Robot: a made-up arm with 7 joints. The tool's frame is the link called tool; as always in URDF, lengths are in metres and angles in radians. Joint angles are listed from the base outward.
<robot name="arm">
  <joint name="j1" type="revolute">
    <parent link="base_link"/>
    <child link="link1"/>
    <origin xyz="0 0 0.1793"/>
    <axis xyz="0 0 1"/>
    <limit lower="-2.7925" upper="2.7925"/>
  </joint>
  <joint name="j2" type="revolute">
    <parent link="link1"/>
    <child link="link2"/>
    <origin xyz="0 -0.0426 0.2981"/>
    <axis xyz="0 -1 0"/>
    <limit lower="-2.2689" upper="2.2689"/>
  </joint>
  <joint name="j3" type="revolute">
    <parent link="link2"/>
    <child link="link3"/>
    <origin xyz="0 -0.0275 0.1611"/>
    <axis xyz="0 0 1"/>
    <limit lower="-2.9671" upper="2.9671"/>
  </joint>
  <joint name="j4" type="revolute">
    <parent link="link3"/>
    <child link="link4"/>
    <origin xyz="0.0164 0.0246 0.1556"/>
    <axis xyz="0 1 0"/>
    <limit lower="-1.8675" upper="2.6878"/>
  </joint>
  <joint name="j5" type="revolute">
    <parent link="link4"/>
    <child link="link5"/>
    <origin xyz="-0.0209 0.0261 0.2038"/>
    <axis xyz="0 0 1"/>
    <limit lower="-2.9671" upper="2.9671"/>
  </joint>
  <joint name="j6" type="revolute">
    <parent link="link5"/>
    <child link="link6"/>
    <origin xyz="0 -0.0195 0.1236"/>
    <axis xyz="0 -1 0"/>
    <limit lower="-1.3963" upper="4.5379"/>
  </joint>
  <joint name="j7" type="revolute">
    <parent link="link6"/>
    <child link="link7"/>
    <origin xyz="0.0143 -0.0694 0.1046"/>
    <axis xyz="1 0 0"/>
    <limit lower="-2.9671" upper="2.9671"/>
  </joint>
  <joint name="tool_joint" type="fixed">
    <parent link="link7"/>
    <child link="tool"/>
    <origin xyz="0 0 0" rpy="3.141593 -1.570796 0"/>
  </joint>
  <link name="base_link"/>
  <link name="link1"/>
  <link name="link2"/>
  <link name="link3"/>
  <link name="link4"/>
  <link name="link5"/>
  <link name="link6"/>
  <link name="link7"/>
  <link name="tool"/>
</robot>
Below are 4 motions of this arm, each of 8 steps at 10 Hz.
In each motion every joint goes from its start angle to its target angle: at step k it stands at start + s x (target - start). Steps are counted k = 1, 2, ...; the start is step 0. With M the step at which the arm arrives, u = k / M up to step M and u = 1 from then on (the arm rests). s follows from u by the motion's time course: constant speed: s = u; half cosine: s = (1 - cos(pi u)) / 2; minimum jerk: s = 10 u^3 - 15 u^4 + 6 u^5.
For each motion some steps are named. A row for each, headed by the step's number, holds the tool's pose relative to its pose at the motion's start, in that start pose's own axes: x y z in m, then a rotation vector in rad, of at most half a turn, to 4 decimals.
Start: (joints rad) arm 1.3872 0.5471 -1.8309 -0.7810 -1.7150 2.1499 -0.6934
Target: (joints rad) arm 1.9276 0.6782 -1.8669 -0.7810 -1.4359 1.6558 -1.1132
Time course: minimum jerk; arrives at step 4
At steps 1, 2, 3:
1: -0.0027 -0.0131 -0.0010 0.0543 -0.0607 0.0234
2: -0.0057 -0.0678 -0.0109 0.3075 -0.2498 0.1131
3: 0.0066 -0.1270 -0.0317 0.6159 -0.3557 0.2082

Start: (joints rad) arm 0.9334 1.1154 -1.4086 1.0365 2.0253 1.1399 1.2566
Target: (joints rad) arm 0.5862 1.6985 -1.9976 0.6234 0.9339 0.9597 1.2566
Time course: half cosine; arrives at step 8
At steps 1, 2, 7, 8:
1: -0.0210 -0.0207 -0.0065 0.0178 -0.0176 -0.0530
2: -0.0813 -0.0763 -0.0325 0.0758 -0.0573 -0.2026
7: -0.4319 -0.2780 -0.4714 0.7726 0.1718 -1.0662
8: -0.4403 -0.2778 -0.4960 0.8104 0.2051 -1.0875

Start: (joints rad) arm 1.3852 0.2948 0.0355 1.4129 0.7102 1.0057 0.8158
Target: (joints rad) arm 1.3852 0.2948 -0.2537 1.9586 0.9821 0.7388 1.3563
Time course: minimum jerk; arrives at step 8
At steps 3, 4, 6, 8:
3: 0.0284 0.0704 0.0160 -0.1599 -0.0086 0.2954
4: 0.0464 0.1318 0.0199 -0.2785 0.0000 0.5494
6: 0.0619 0.2430 0.0085 -0.4583 0.0413 1.0200
8: 0.0620 0.2718 0.0023 -0.4987 0.0560 1.1469

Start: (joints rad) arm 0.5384 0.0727 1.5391 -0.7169 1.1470 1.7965 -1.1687
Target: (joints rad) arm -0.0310 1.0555 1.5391 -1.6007 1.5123 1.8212 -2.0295
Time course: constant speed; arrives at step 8
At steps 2, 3, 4, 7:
2: 0.0526 -0.1700 -0.0377 0.2324 0.1774 0.0234
3: 0.0769 -0.2439 -0.0772 0.3328 0.2543 0.0543
4: 0.0998 -0.3075 -0.1271 0.4218 0.3206 0.0968
7: 0.1626 -0.4252 -0.3099 0.6149 0.4399 0.2782

